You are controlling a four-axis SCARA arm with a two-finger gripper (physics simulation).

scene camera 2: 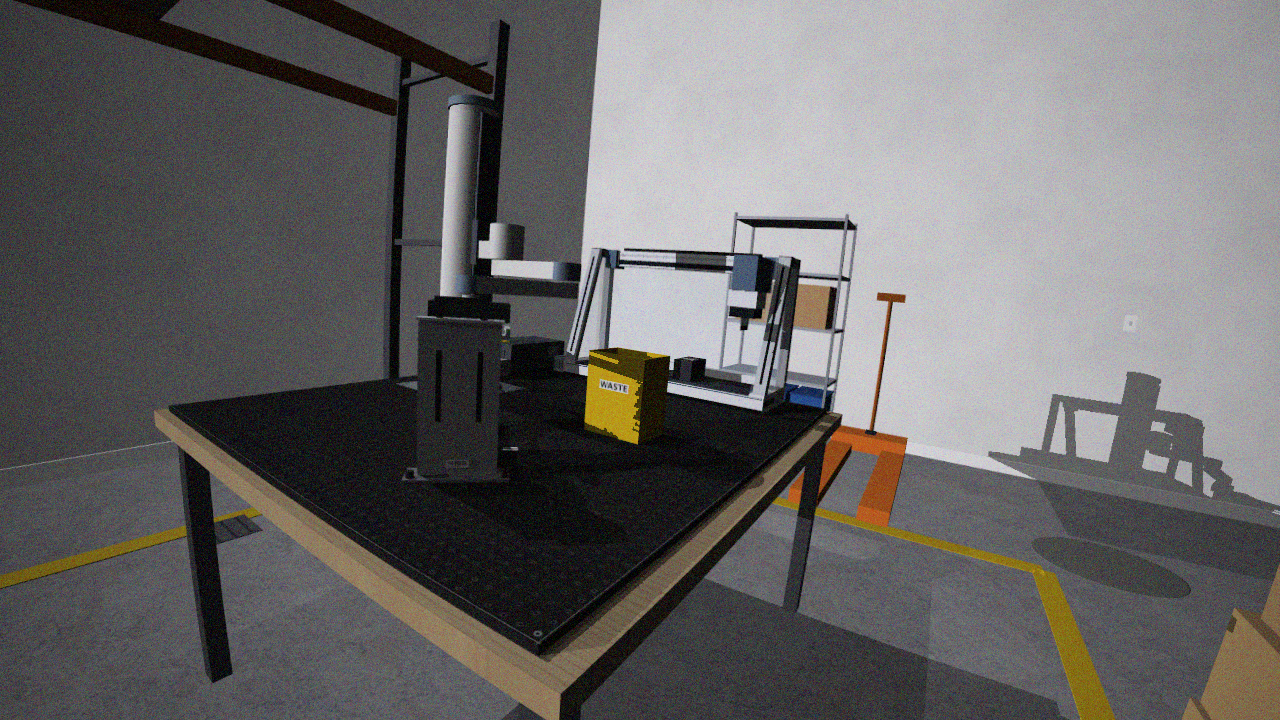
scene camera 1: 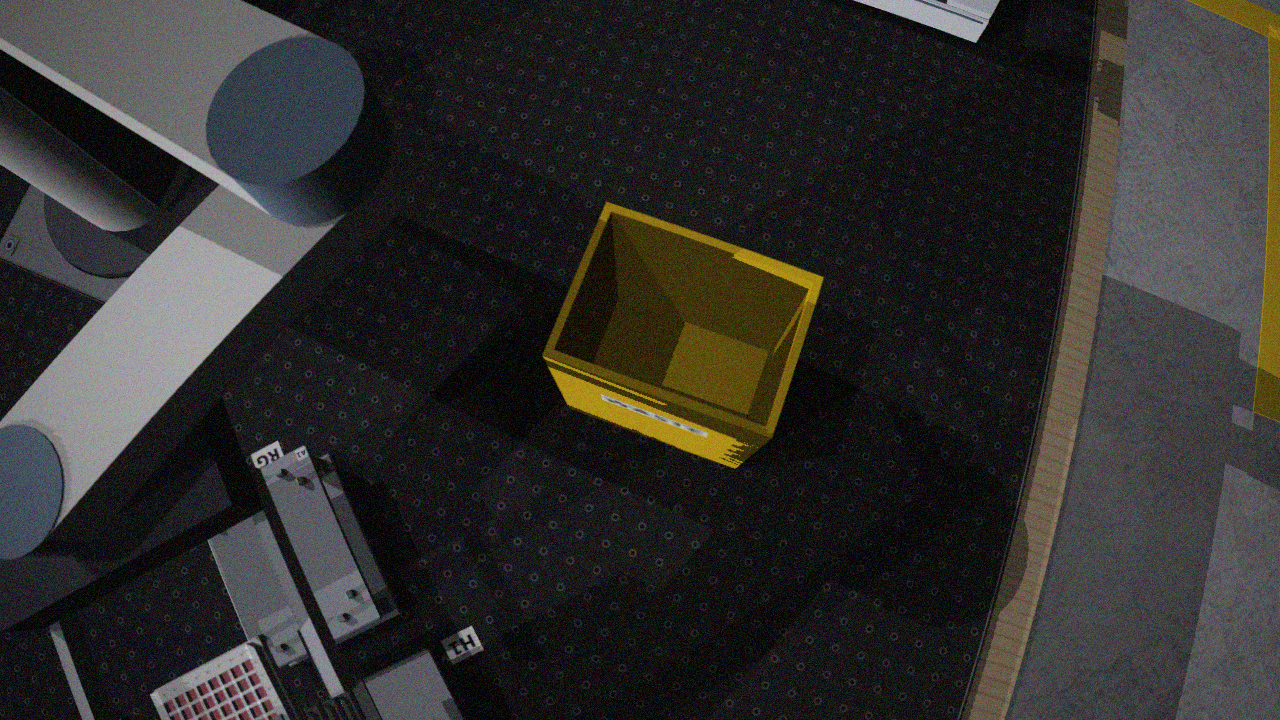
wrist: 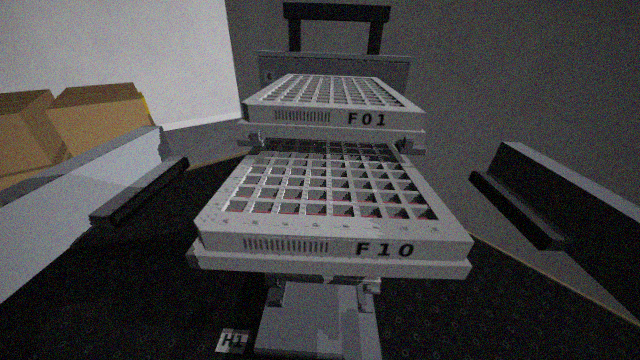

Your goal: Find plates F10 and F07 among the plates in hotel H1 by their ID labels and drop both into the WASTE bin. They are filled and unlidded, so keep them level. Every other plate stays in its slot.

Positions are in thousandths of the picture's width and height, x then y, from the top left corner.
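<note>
Gripper (scene camera 2: 364,460), visible. Gripper (wrist: 515,424) too. Then hotel H1 (wrist: 618,207). RG stand (scene camera 1: 246,737).
</note>
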